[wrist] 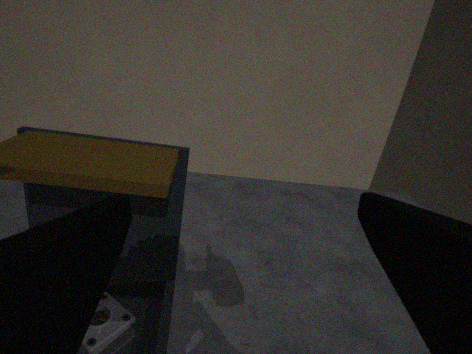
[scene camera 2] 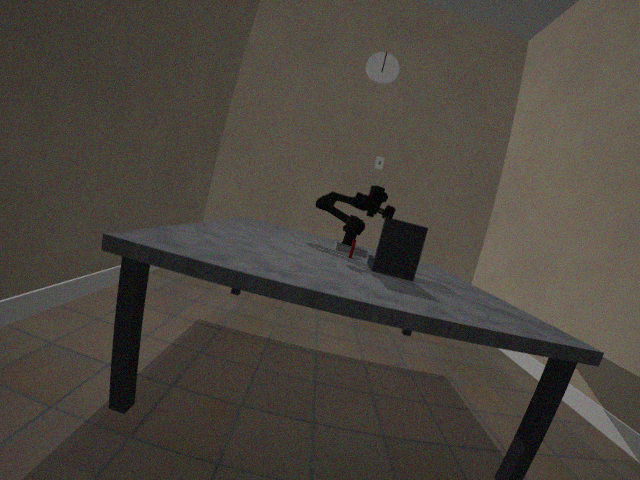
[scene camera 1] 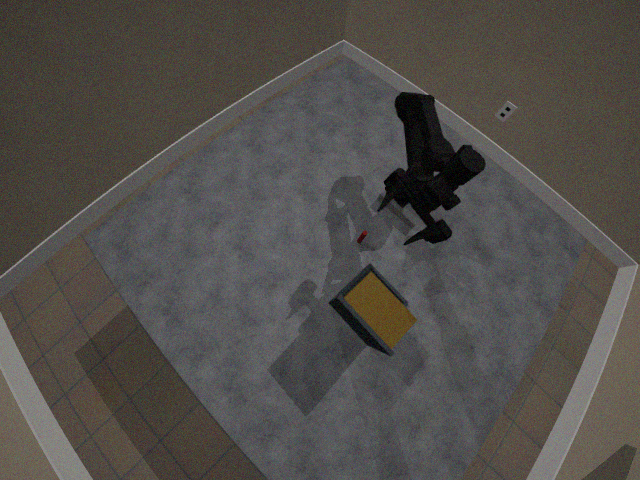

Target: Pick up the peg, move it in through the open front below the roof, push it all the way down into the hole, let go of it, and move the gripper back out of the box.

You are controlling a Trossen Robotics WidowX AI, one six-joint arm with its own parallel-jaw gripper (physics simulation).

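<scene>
A thin red peg stands upright on the table, between the arm's base and the box; it does not show in the wrist view. The dark blue-grey box has a yellow roof. Through its open front, the wrist view shows a light grey block with a round hole, partly hidden by the left finger. My gripper is open and empty, above the table and apart from the peg. Its fingertips are too small to make out in scene camera 2.
The grey table carries the arm and box. The box stands left of the space between the fingers in the wrist view. Shadows of the arm and box lie across the table. A wall rises behind the table.
</scene>
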